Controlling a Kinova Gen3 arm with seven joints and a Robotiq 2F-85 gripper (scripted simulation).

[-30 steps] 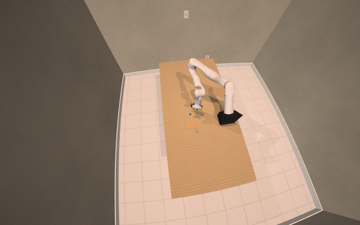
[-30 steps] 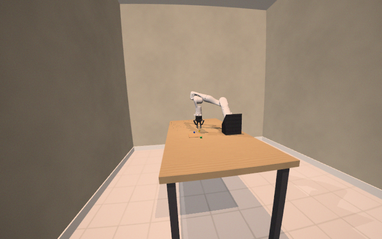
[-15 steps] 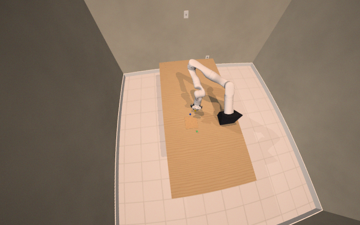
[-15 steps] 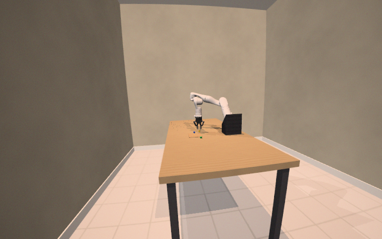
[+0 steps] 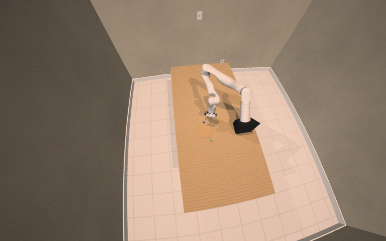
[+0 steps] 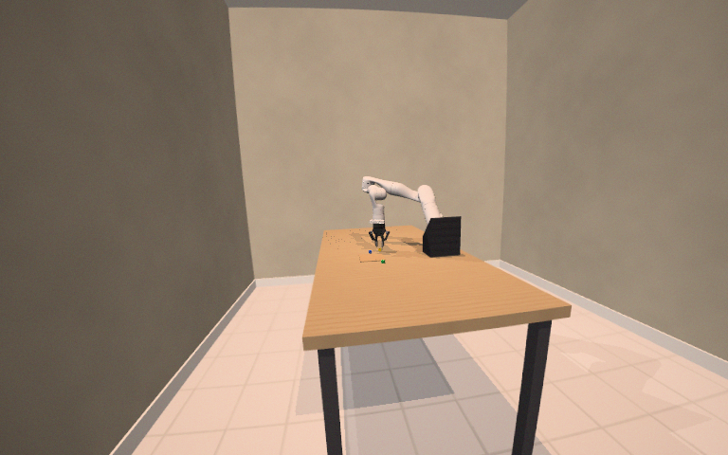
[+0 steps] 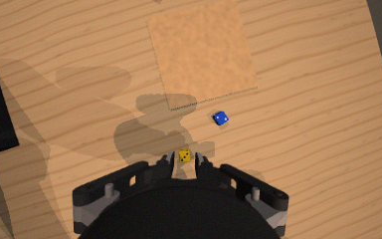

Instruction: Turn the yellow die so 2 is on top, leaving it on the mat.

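My hand is 40 mm above the yellow die. From my hand the other things lie so: green die: 250 mm to the left, 40 mm below, 30 mm ahead; blue die: 70 mm ahead, 40 mm to the left, 40 mm below; tan mat: 140 mm to the left, 70 mm ahead, 40 mm below.
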